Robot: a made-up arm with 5 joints.
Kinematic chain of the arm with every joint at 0, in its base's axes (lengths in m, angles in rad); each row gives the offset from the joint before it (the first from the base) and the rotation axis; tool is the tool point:
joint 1: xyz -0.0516 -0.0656 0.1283 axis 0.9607 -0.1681 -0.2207
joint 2: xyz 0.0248 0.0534 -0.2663 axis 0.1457 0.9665 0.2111
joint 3: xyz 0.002 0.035 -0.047 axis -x
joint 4: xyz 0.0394 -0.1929 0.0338 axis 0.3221 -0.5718 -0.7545
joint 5: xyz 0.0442 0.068 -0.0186 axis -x
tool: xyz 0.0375 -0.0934 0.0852
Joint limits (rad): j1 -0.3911..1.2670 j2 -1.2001..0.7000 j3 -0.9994..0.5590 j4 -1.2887..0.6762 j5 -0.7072..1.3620
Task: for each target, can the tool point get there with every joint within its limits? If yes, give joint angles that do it. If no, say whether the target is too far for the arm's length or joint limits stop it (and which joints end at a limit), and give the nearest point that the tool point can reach.
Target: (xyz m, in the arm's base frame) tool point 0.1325 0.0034 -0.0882
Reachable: yes | joints 0.8522 -0.2569 -0.2177 -0.5402 0.0995
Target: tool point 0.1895 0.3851 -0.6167
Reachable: no: too far | nearest point 0.0864 0.2196 -0.3362 | short by 0.342 m
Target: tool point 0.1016 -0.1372 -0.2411
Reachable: yes | joints 0.0540 0.5433 0.0454 -0.6666 -0.4561
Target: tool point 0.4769 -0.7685 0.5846
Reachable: no: too far | nearest point 0.1058 -0.3268 -0.0237 | short by 0.838 m
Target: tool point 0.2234 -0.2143 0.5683
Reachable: no: joint limits stop it (at a limit: joint 1, joint 3, joint 4, joint 5) | nearest point 0.1117 -0.0143 0.1703 | short by 0.459 m
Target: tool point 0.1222 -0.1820 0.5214
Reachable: no: joint limits stop it (at a limit: joint 1, joint 3, joint 4, joint 5) | nearest point 0.0689 -0.0178 0.1778 | short by 0.385 m
